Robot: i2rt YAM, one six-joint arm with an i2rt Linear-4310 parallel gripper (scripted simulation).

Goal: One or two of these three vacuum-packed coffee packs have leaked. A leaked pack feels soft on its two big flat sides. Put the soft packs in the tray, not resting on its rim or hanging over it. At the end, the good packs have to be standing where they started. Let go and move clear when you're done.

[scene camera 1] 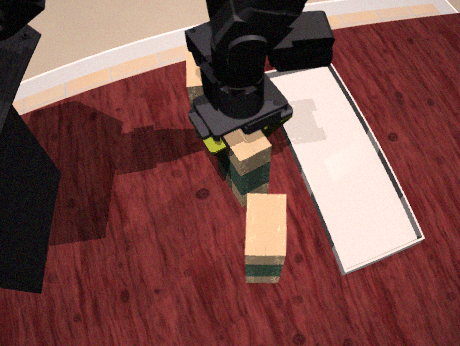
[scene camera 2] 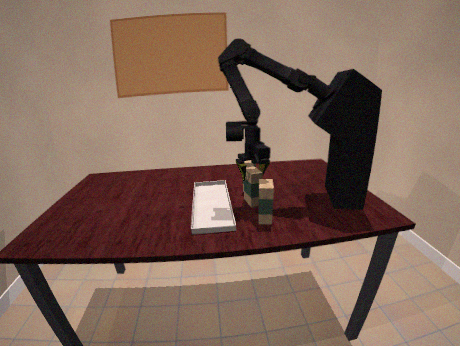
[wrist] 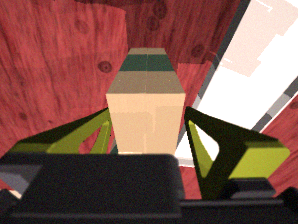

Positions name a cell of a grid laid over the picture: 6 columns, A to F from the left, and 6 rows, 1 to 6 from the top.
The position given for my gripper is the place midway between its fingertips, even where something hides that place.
In view: my gripper (scene camera 1: D3) and a white tray (scene camera 1: E4).
The white tray shows as well in scene camera 2 (scene camera 2: C4) and in the wrist view (wrist: E3). My gripper shows as well in the wrist view (wrist: C4).
